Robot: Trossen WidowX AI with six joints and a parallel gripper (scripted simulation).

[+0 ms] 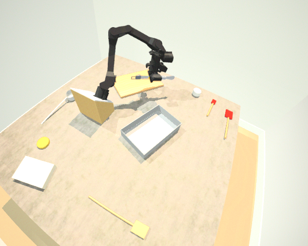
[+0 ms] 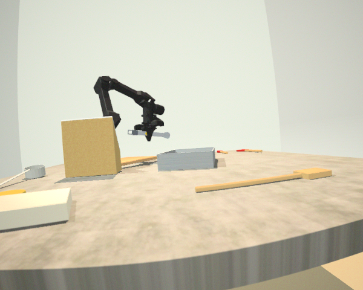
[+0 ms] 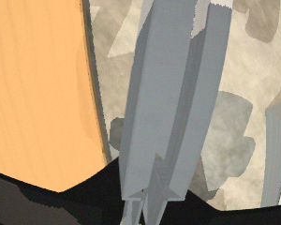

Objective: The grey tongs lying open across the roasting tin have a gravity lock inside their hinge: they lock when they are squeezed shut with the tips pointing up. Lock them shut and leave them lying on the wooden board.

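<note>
Now: gripper tip 14 cm past the wooden board, 10 cm above it and 8 cm to the right of it. From my gripper tip the other things lie so: roasting tin: 31 cm to the right, 13 cm ahead, 8 cm below; white slab: 79 cm to the right, 31 cm behind, 9 cm below.
</note>
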